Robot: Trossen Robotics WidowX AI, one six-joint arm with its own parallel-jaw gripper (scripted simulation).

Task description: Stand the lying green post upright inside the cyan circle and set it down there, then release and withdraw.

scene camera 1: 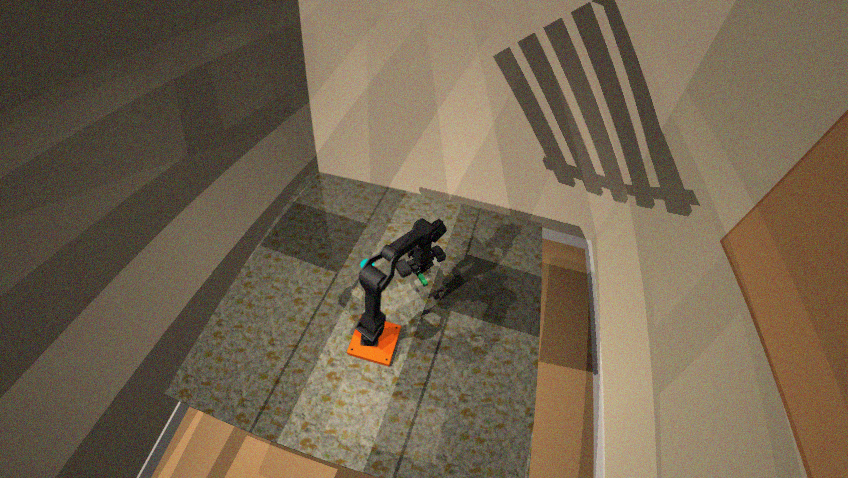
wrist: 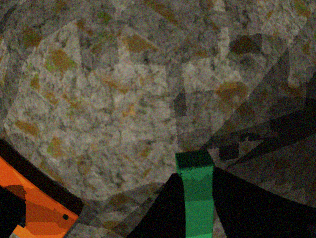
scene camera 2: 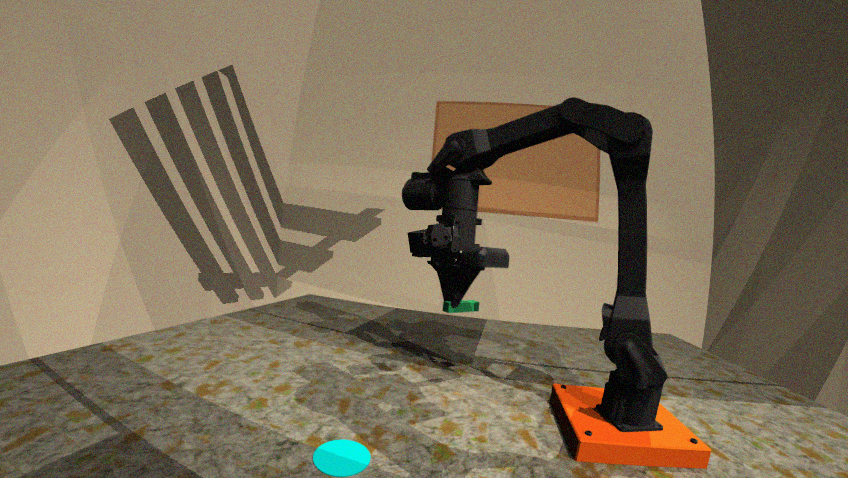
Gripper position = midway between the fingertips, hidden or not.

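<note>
Gripper [scene camera 2: 451, 305] [scene camera 1: 418, 273] [wrist: 195, 178], carrying a green post.
</note>
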